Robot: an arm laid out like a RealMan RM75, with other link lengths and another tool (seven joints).
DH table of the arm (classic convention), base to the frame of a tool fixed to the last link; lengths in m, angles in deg. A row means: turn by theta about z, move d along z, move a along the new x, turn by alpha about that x. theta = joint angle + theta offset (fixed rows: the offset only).
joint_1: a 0  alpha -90  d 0.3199  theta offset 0
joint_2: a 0  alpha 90  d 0  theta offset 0
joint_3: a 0  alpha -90  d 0.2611  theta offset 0
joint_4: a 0  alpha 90  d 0  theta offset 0
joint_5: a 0  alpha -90  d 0.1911  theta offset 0
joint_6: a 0  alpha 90  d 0  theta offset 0
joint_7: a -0.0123  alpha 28.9  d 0.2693  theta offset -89
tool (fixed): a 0  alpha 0  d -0.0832  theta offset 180
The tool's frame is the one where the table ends.
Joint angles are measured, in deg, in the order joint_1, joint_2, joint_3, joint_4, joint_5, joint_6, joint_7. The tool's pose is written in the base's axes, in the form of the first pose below.
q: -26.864, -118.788, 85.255, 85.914, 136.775, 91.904, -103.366
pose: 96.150 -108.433 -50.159 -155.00 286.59 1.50
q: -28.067, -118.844, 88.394, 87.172, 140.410, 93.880, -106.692
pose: 92.038 -105.401 -52.057 -157.29 282.01 -3.64
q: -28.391, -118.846, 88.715, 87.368, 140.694, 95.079, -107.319
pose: 91.271 -104.665 -51.522 -157.36 279.16 -3.76
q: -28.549, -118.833, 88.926, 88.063, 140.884, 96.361, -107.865
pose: 90.537 -104.253 -51.193 -156.55 276.20 -2.75
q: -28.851, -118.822, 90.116, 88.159, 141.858, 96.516, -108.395
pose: 88.999 -103.751 -51.900 -157.94 274.92 -4.96
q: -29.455, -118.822, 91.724, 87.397, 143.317, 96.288, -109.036
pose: 87.080 -102.663 -52.845 -161.68 274.58 -9.12
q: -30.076, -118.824, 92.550, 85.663, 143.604, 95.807, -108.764
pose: 85.903 -102.198 -52.406 -165.06 274.06 -13.35
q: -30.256, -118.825, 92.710, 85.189, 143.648, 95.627, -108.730
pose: 85.724 -102.072 -52.315 -165.76 274.25 -14.39
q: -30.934, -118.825, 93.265, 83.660, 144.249, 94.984, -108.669
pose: 84.904 -101.450 -52.601 -168.90 275.98 -17.44
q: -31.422, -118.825, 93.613, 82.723, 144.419, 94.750, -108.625
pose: 84.327 -101.178 -52.502 -170.16 276.39 -19.34
